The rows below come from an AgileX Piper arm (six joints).
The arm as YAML. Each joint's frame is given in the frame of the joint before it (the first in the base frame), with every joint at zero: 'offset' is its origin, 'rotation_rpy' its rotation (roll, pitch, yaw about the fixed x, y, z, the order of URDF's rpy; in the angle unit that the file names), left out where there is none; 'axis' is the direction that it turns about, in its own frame. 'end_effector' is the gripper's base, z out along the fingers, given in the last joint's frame.
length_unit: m
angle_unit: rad
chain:
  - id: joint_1
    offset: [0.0, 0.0, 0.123]
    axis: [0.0, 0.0, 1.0]
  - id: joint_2
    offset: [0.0, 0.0, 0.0]
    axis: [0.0, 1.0, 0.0]
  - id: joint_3
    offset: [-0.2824, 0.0, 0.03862]
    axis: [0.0, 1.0, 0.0]
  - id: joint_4
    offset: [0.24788, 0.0, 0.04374]
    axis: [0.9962, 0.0, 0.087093]
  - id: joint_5
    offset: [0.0, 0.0, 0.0]
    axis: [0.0, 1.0, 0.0]
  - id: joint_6
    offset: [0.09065, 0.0, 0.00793]
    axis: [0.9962, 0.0, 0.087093]
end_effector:
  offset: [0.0, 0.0, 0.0]
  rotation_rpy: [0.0, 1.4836, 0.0]
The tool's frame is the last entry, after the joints.
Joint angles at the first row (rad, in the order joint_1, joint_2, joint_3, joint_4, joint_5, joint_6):
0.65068, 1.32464, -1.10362, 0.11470, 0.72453, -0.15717
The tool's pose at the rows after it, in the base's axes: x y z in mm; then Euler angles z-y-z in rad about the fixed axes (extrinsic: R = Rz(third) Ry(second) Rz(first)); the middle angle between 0 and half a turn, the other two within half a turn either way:
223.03 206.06 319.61 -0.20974 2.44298 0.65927
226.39 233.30 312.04 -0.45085 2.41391 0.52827
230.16 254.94 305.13 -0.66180 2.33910 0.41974
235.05 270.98 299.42 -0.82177 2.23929 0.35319
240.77 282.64 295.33 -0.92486 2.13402 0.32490
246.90 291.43 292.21 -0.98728 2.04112 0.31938
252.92 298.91 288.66 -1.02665 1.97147 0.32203
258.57 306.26 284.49 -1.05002 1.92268 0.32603
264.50 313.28 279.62 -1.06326 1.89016 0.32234
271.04 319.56 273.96 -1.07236 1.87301 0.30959
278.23 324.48 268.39 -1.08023 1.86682 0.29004
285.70 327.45 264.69 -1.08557 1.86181 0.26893
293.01 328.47 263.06 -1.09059 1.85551 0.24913
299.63 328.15 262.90 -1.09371 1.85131 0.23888
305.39 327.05 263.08 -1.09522 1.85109 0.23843
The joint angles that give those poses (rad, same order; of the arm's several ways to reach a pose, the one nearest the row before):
0.76650, 1.41516, -1.16619, -0.10506, 0.71598, -0.04811
0.86133, 1.49485, -1.21059, -0.34286, 0.70344, 0.06773
0.92953, 1.56132, -1.23756, -0.58617, 0.68718, 0.18301
0.97201, 1.61472, -1.24975, -0.82471, 0.66860, 0.29777
0.99413, 1.65674, -1.25313, -1.04977, 0.64952, 0.42107
1.00235, 1.69197, -1.25523, -1.24674, 0.63535, 0.54139
1.00380, 1.72560, -1.26119, -1.40134, 0.62943, 0.64214
1.00363, 1.76021, -1.27372, -1.51438, 0.63037, 0.72153
1.00253, 1.79715, -1.29344, -1.59007, 0.64007, 0.78029
0.99973, 1.83575, -1.31921, -1.62970, 0.65461, 0.81358
0.99419, 1.87282, -1.34865, -1.64206, 0.66976, 0.82427
0.98551, 1.90327, -1.37768, -1.64509, 0.68275, 0.82577
0.97438, 1.92565, -1.40329, -1.64615, 0.69245, 0.82199
0.96126, 1.93966, -1.42313, -1.64678, 0.69081, 0.81485
0.94717, 1.94771, -1.43656, -1.64734, 0.67809, 0.80660

